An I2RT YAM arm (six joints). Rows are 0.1 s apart.
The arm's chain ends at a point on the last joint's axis. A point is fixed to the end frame.
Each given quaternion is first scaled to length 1.
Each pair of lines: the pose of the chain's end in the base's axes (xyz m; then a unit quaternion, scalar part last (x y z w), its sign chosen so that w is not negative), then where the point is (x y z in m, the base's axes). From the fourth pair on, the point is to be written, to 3 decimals.
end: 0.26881, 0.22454, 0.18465, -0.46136, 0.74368, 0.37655, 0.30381
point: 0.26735 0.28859 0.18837
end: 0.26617, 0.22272, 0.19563, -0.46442, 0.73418, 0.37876, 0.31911
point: 0.26438 0.28667 0.20075
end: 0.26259, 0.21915, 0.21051, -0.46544, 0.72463, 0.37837, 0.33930
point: 0.26091 0.28296 0.21715
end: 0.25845, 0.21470, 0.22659, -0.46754, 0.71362, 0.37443, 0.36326
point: 0.257 0.278 0.235
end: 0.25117, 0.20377, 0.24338, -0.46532, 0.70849, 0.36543, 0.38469
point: 0.251 0.267 0.252
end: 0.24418, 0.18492, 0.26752, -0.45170, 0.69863, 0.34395, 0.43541
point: 0.247 0.248 0.279
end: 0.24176, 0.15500, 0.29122, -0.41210, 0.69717, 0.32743, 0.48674
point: 0.250 0.217 0.306
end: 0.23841, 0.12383, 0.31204, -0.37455, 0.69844, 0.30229, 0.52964
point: 0.252 0.184 0.330
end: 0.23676, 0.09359, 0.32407, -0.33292, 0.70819, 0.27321, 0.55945
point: 0.257 0.151 0.344
